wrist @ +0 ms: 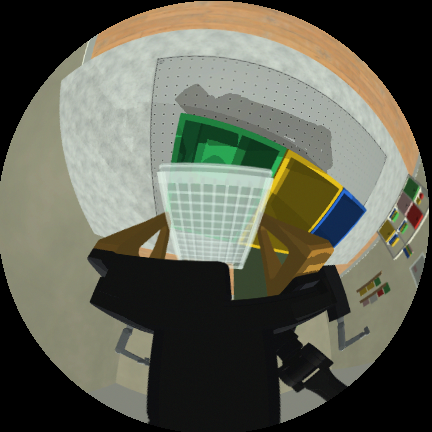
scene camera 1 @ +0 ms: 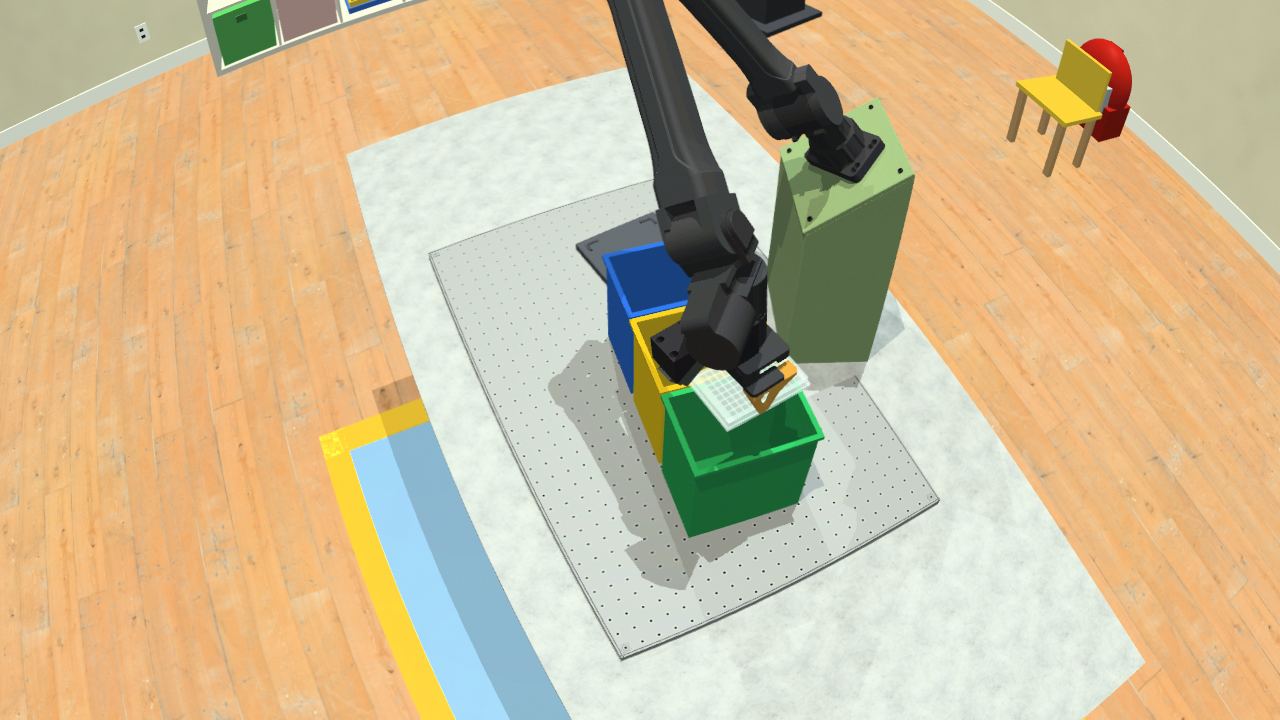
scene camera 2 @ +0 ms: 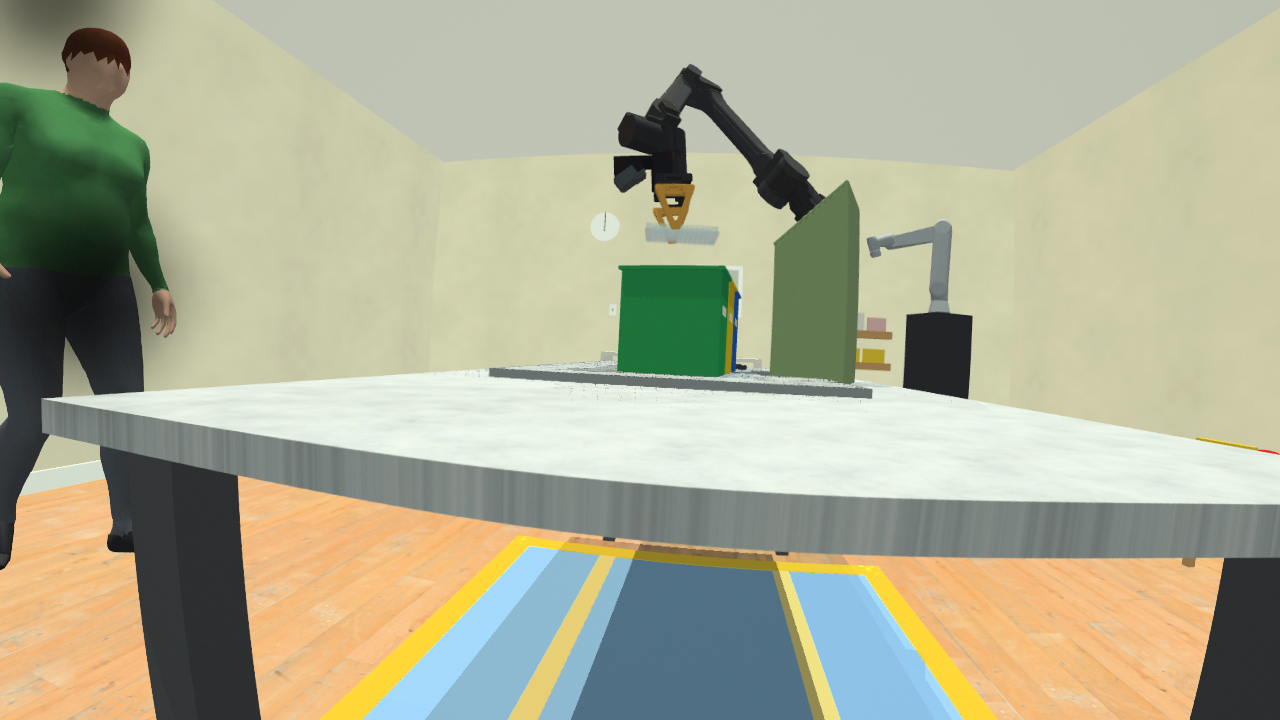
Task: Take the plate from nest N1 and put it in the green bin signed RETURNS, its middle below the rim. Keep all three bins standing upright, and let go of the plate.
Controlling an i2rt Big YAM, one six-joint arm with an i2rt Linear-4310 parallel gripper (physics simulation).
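Frame: origin at the arm's base, x down, y ahead, z right, level; metres.
Seen in the pictures: gripper, fingertip midpoint: [wrist: 213, 216] [scene camera 1: 741, 388] [scene camera 2: 673, 236]; arm's base at its link origin: [wrist: 276, 336] [scene camera 1: 847, 153] [scene camera 2: 822, 222].
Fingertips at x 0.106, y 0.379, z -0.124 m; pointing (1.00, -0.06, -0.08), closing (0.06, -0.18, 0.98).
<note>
Pixels of each thing's top centre, then the offset from my fingertips to it. "spot": a spot on its surface instead. Level surfaces: height alone.
- pale translucent gridded plate at its top centre: [wrist: 211, 236] [scene camera 1: 751, 377] [scene camera 2: 681, 229] dx -0.014, dy -0.012, dz -0.003 m
- green bin at its top centre: [scene camera 1: 744, 416] [wrist: 214, 191] [scene camera 2: 678, 272] dx +0.064, dy -0.009, dz -0.004 m
- yellow bin at its top centre: [scene camera 1: 708, 339] [wrist: 292, 216] dx +0.064, dy -0.068, dz +0.115 m
- blue bin at its top centre: [scene camera 1: 675, 271] [wrist: 332, 231] dx +0.064, dy -0.127, dz +0.234 m
- dark pad at a spot on its surface: [scene camera 1: 601, 246] spot: dx +0.232, dy -0.201, dz +0.476 m
- perforated board at its surface level: dx +0.243 m
A pale translucent gridded plate [scene camera 1: 729, 398] [scene camera 2: 693, 235] [wrist: 215, 200] is held nearly level between the orange fingers of my gripper [scene camera 2: 673, 225] [wrist: 213, 216], which is shut on it. The plate hangs above the rim of the green bin [scene camera 1: 742, 497] [scene camera 2: 671, 322] [wrist: 232, 130], with a gap below it in scene camera 2. In scene camera 1 it overlaps the bin's rear opening, near the yellow bin [scene camera 1: 648, 394] [wrist: 305, 195]. The blue bin [scene camera 1: 648, 279] [wrist: 342, 215] is beyond the yellow one. All three bins stand upright in a row. The RETURNS sign and a nest label are not readable.
A tall green pedestal [scene camera 1: 832, 277] [scene camera 2: 814, 304] carries the arm beside the bins. A dark pad [scene camera 1: 601, 246] lies behind the blue bin on the perforated board [scene camera 1: 537, 358] [wrist: 200, 70]. A person [scene camera 2: 80, 197] stands left of the table in scene camera 2.
</note>
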